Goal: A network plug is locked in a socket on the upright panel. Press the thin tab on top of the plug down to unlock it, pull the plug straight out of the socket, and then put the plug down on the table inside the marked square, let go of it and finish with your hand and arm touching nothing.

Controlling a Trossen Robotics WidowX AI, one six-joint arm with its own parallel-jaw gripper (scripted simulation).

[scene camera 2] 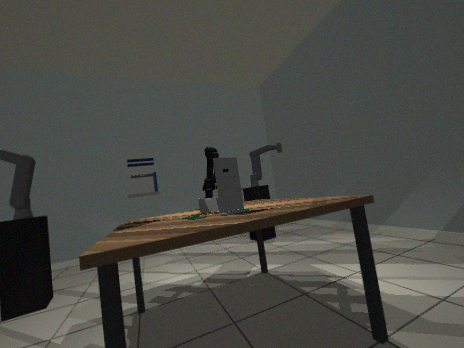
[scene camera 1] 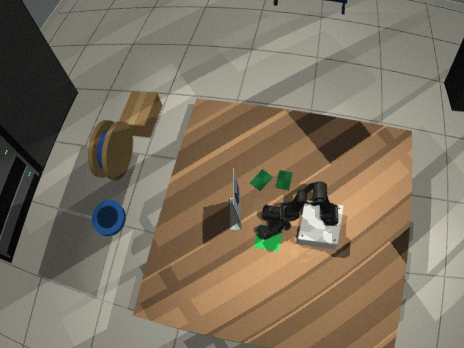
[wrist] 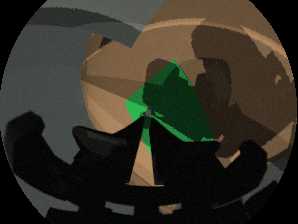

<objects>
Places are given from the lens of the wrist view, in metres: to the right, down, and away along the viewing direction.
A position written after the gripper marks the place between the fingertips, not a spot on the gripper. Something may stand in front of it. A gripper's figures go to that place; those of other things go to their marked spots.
gripper (wrist: 147,119): 0.00, 0.01, 0.10
green marked square (wrist: 171,98): 0.03, -0.01, 0.09
</objects>
